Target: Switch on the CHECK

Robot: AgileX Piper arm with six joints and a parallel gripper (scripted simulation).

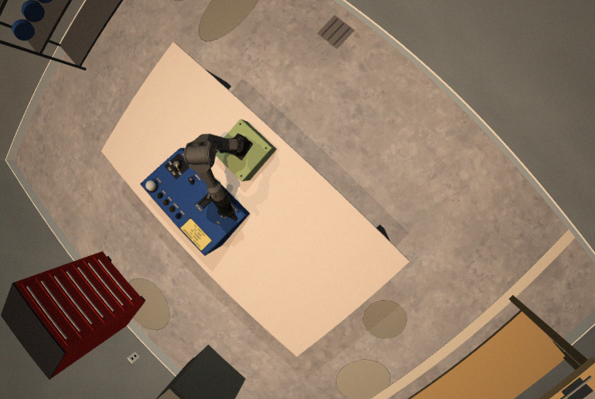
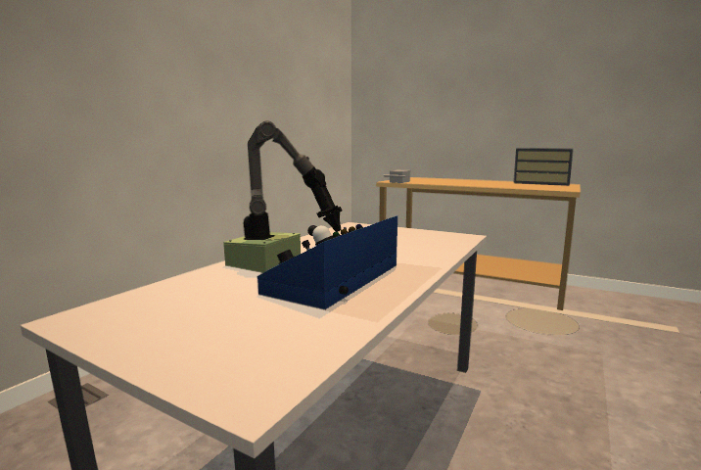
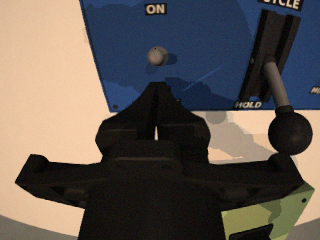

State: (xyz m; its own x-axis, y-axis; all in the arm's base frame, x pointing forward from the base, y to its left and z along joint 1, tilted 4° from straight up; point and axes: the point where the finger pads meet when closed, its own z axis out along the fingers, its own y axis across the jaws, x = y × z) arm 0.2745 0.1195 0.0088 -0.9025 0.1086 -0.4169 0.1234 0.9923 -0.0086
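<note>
The check toggle lies 3 cm ahead of my hand and 1 cm below it. Round my hand: blue console: 4 cm ahead, 18 cm to the right, 4 cm below; mode knob: 1 cm behind, 24 cm to the right, 1 cm below; cycle lever: 1 cm behind, 12 cm to the right, 1 cm below.
</note>
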